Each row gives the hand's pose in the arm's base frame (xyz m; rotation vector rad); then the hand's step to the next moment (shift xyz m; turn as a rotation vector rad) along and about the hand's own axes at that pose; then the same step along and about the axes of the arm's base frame.
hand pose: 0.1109 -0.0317 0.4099 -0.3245 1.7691 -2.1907
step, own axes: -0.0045 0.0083 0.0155 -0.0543 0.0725 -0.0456
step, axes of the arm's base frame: 0.0106 -0.0140 -0.0047 0.0407 0.0477 -0.0797
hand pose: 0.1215 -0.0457 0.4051 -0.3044 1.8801 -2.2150
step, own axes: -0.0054 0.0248 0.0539 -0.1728 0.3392 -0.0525
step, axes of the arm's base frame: 0.0220 -0.0530 -0.0159 0.1606 0.0476 -0.3459
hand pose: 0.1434 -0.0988 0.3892 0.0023 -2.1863 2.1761
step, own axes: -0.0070 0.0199 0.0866 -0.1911 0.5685 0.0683
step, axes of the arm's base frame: 0.0028 -0.0867 -0.0205 0.1647 -0.0726 -0.5762
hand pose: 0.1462 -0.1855 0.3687 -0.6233 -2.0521 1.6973
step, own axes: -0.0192 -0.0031 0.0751 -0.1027 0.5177 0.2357
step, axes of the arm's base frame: -0.0272 -0.0718 -0.0109 -0.0070 -0.1646 -0.5541
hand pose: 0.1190 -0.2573 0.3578 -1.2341 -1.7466 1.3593
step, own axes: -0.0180 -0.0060 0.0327 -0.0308 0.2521 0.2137
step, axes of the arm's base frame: -0.0232 -0.0297 -0.0025 -0.0969 -0.1016 -0.3008
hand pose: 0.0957 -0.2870 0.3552 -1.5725 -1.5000 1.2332
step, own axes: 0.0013 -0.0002 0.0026 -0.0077 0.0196 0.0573
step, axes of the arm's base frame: -0.0026 0.0009 -0.0010 -0.0445 -0.0194 -0.0370
